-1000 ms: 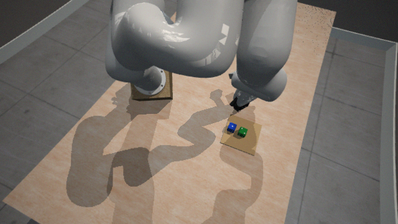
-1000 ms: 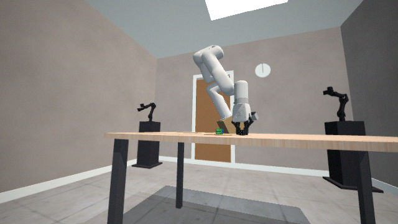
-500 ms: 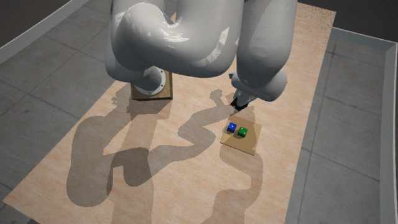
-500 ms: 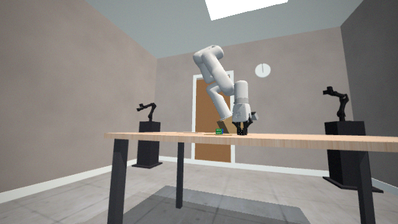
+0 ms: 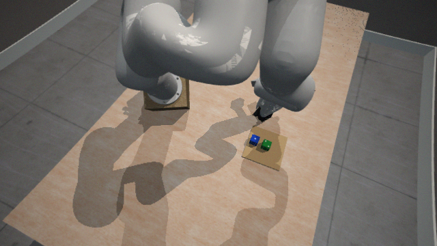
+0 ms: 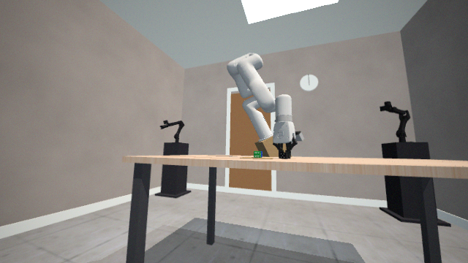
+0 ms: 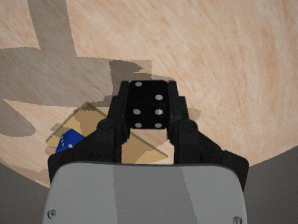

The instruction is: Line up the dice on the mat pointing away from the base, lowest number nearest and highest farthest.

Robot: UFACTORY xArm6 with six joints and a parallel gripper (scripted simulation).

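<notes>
Right now the green die is 4 cm ahead of my hand and 12 cm to the right of it. The rest, counted from my hand: tan mat 4 cm ahead, 12 cm to the right, 2 cm below; then black die 1 cm below; then blue die 12 cm to the right.
</notes>
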